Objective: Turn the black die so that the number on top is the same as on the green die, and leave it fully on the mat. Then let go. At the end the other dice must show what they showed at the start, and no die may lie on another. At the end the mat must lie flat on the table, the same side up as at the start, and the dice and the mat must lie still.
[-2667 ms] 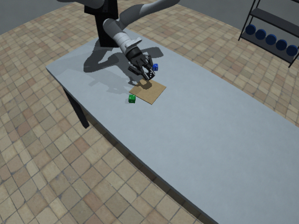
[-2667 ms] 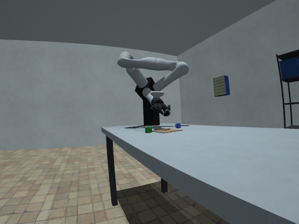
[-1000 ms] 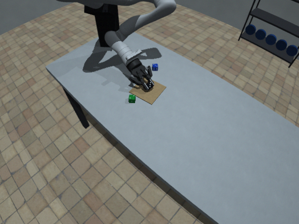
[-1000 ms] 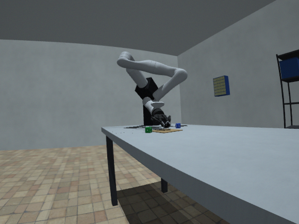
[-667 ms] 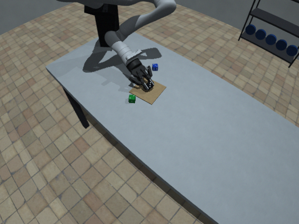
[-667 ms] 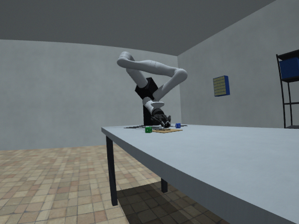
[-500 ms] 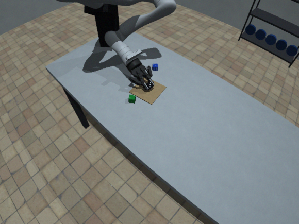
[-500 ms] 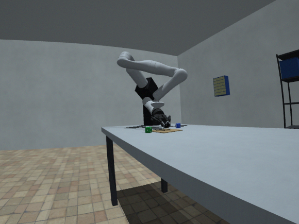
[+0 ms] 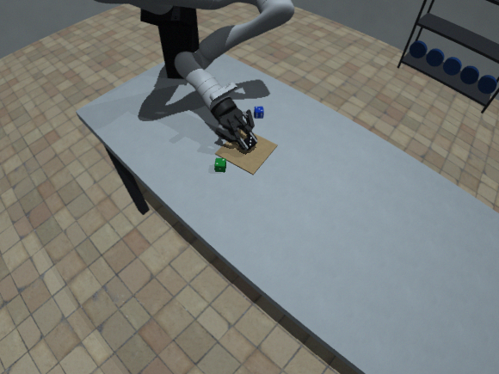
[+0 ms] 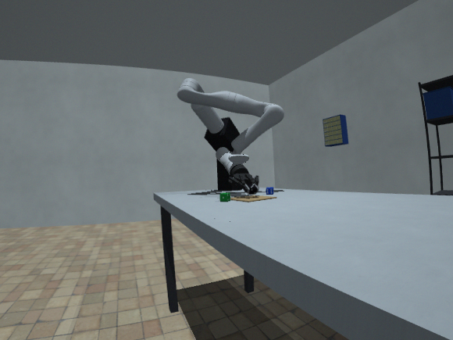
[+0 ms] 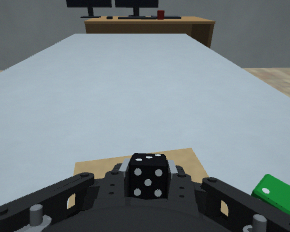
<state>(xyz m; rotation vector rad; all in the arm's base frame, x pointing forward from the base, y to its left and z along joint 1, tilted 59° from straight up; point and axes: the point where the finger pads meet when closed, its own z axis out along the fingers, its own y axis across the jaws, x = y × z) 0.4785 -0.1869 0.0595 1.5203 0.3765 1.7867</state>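
My hand is 4 cm above the tan mat. From my hand the other things lie so: blue die: 3 cm behind, 16 cm to the left, 2 cm below; green die: 4 cm behind, 10 cm to the right, 2 cm below; black die: right at my hand.
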